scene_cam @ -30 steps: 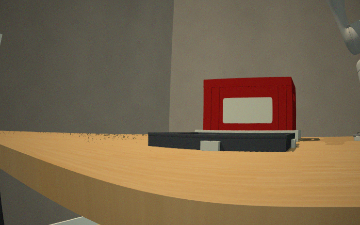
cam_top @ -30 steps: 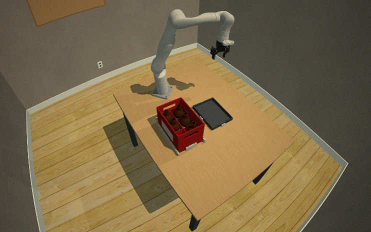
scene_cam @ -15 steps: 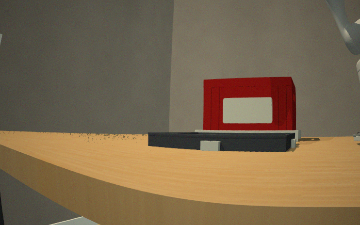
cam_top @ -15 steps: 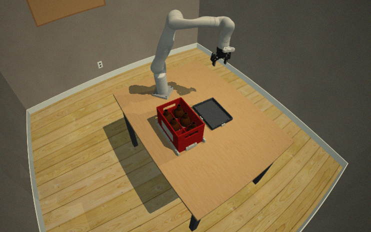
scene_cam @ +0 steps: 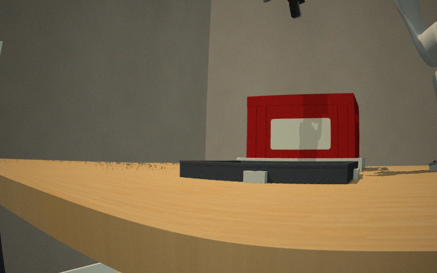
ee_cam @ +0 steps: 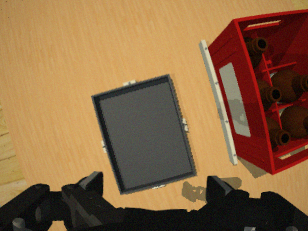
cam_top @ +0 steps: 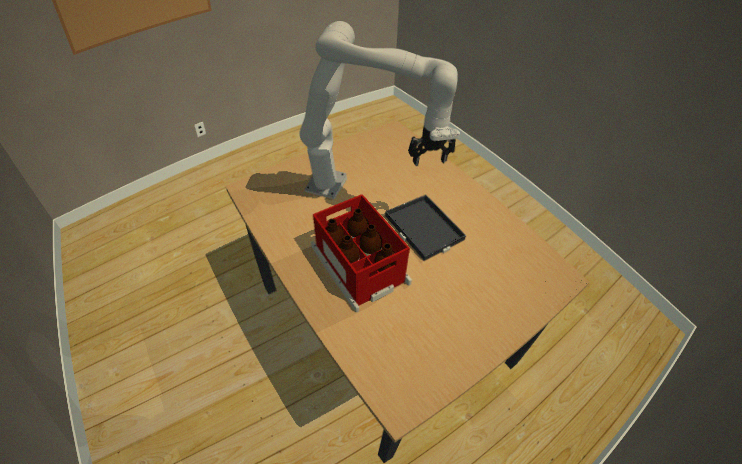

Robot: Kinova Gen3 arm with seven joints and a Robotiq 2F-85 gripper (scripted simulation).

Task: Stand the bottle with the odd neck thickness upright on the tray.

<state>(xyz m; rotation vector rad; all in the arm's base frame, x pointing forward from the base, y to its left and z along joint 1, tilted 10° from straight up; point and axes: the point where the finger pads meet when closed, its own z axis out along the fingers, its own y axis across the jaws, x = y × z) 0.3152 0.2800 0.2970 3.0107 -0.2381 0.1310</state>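
Right now my hand is 27 cm to the left of the red crate, 23 cm above it and 7 cm short of it. Also, from my hand: dark grey tray 30 cm below, 2 cm to the left; glass bottle 23 cm below, 21 cm to the right, 15 cm ahead.
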